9 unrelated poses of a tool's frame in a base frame.
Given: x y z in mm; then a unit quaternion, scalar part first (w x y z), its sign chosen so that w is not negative.
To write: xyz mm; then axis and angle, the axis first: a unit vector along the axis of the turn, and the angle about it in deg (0 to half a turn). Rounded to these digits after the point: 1 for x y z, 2 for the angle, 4 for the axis.
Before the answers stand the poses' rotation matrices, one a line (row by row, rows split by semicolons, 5 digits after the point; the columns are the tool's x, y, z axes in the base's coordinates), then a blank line. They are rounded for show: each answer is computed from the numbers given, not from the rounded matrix.
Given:
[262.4, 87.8, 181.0, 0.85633, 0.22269, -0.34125, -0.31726]
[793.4, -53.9, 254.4, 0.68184, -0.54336, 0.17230, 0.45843]
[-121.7, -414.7, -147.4, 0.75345, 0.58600, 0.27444, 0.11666]
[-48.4, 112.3, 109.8, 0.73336, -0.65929, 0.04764, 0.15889]
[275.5, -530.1, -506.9, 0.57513, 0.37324, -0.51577, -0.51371]
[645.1, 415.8, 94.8, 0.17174, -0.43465, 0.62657, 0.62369]
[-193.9, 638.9, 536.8, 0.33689, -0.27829, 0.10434, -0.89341]
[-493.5, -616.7, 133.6, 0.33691, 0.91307, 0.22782, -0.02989]
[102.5, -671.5, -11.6, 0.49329, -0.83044, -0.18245, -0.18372]
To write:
0.56579 0.39137 -0.72575; -0.69535 0.69951 -0.16486; 0.44315 0.59792 0.66791
0.52031 -0.81240 -0.26323; 0.43791 -0.01081 0.89895; -0.73315 -0.58300 0.35014
0.82215 0.14585 0.55027; 0.49743 0.28600 -0.81900; -0.27683 0.94707 0.16258
0.94497 -0.29587 -0.13964; 0.17023 0.08018 0.98214; -0.27938 -0.95186 0.12613
-0.05983 0.20589 -0.97674; -0.97591 0.19359 0.10059; 0.20980 0.95924 0.18935
-0.56317 -0.75891 -0.32696; -0.33045 -0.15583 0.93087; -0.75739 0.63228 -0.16303
-0.61812 0.54388 0.56755; -0.66003 -0.75124 0.00107; 0.42695 -0.37394 0.82334
0.89441 0.43617 0.09893; 0.39589 -0.66918 -0.62886; -0.20809 0.60163 -0.77120
0.86592 0.48428 0.12513; 0.12177 -0.44676 0.88633; 0.48514 -0.75225 -0.44583

[262.4, 87.8, 181.0, 0.4312, -0.6608, -0.6143, 62.19]
[793.4, -53.9, 254.4, -0.7428, 0.2355, 0.6267, 94.02]
[-121.7, -414.7, -147.4, 0.8912, 0.4174, 0.1774, 82.22]
[-48.4, 112.3, 109.8, -0.9698, 0.0701, 0.2337, 85.66]
[275.5, -530.1, -506.9, 0.4562, -0.6305, -0.6280, 109.78]
[645.1, 415.8, 94.8, -0.4412, 0.6360, 0.6331, 160.22]
[-193.9, 638.9, 536.8, -0.2956, 0.1108, -0.9489, 140.63]
[-493.5, -616.7, 133.6, 0.9698, 0.2420, -0.0317, 140.62]
[102.5, -671.5, -11.6, -0.9547, -0.2097, -0.2112, 120.89]

